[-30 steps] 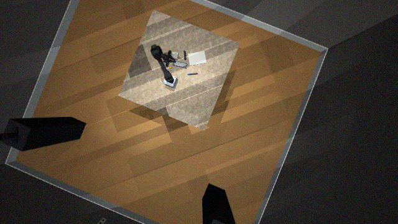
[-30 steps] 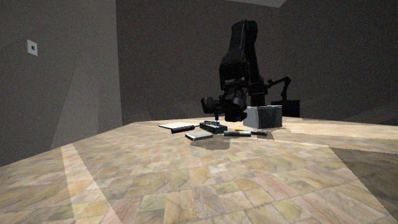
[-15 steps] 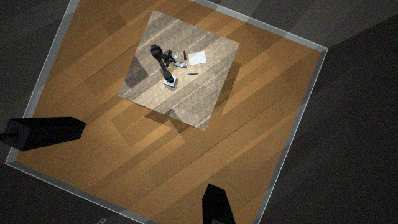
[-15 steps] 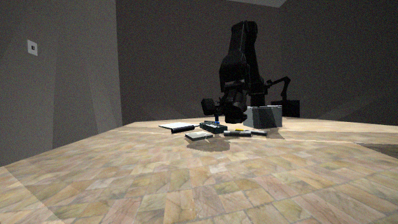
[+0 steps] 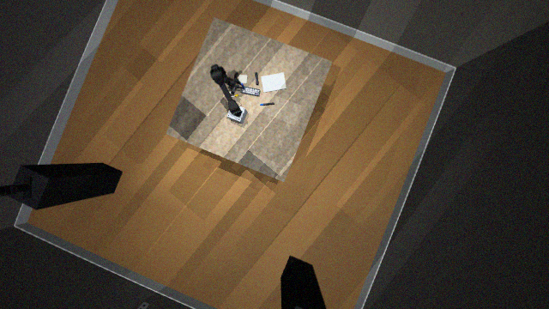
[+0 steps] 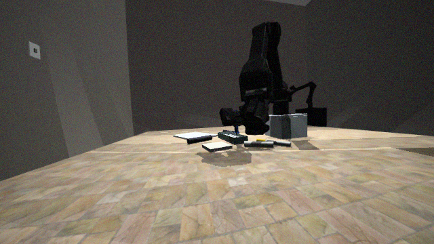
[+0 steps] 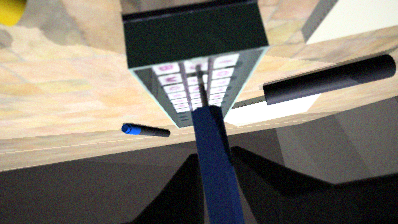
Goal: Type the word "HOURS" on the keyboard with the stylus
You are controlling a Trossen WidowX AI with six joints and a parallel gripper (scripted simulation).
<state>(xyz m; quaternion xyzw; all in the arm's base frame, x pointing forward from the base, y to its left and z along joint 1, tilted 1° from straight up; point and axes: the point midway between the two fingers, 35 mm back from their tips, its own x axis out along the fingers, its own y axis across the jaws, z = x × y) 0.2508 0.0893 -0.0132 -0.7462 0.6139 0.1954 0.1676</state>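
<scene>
My gripper tip is 100 mm short of the flat pad, 60 mm to the right of it and 60 mm above it. Round my gripper tip: blue stylus 10 mm below; yellow-capped white marker 100 mm behind, 80 mm to the left, 60 mm below; dark cylinder 150 mm ahead, 70 mm to the right, 60 mm below.
</scene>
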